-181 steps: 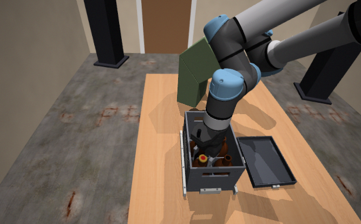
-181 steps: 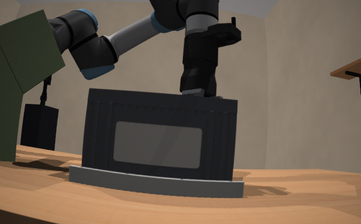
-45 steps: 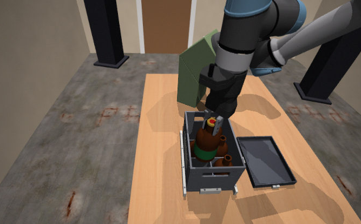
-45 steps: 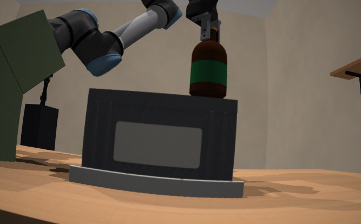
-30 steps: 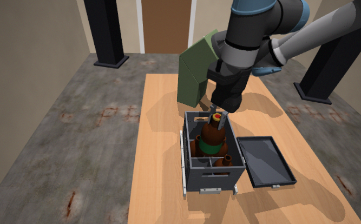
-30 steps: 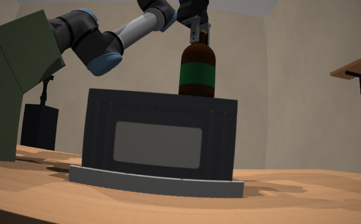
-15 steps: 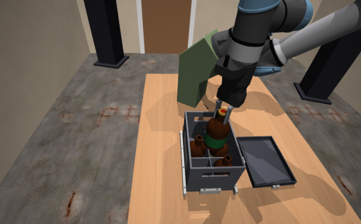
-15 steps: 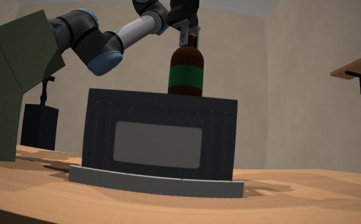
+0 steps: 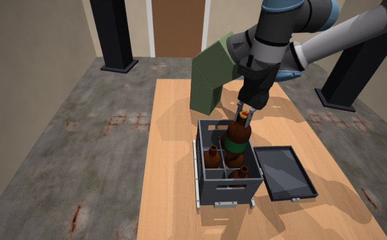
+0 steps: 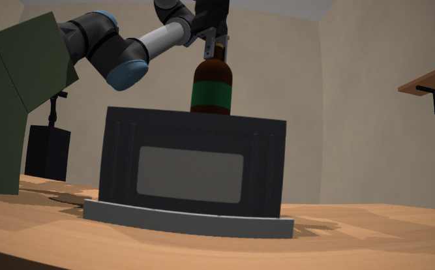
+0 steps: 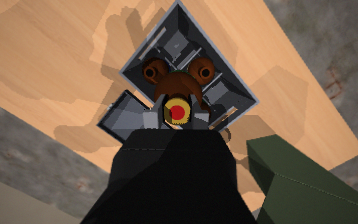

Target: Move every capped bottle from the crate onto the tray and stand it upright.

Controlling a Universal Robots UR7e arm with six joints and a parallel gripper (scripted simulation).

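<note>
The brown capped bottle is 60 mm below my hand. The rest, counted from my hand: dark grey tray (80 mm behind, 250 mm to the left, 310 mm below); then dark crate (20 mm behind, 20 mm to the right, 240 mm below); then open bottle (60 mm ahead, 40 mm to the left, 230 mm below).
</note>
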